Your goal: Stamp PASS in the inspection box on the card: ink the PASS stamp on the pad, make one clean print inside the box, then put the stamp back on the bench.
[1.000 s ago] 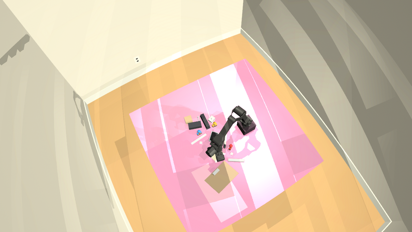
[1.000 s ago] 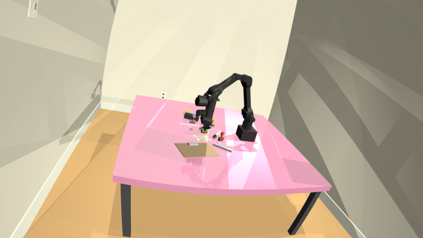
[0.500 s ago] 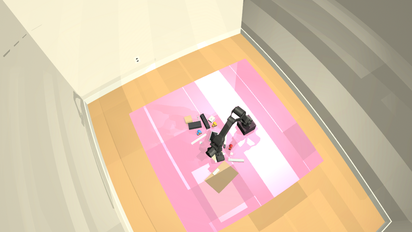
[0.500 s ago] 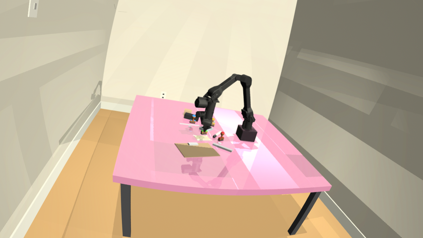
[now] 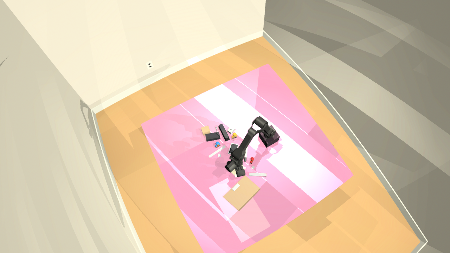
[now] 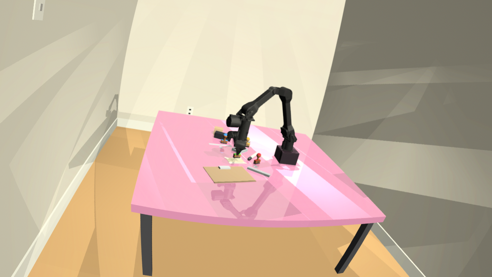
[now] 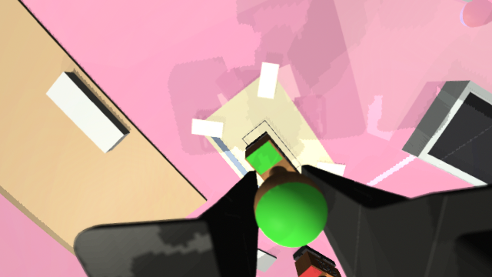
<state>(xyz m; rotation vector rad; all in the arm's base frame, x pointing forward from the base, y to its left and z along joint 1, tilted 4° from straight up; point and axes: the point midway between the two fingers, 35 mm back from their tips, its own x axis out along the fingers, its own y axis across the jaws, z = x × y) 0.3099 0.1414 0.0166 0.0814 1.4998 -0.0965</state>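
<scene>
Right now the cream card is 4 cm below my gripper tip. Round my gripper tip: grey bar: 12 cm behind, 10 cm to the left, 4 cm below; then red-knobbed stamp: 12 cm behind, 2 cm to the right, 2 cm below; then black ink pad: 16 cm to the right, 4 cm below, 3 cm behind.
</scene>
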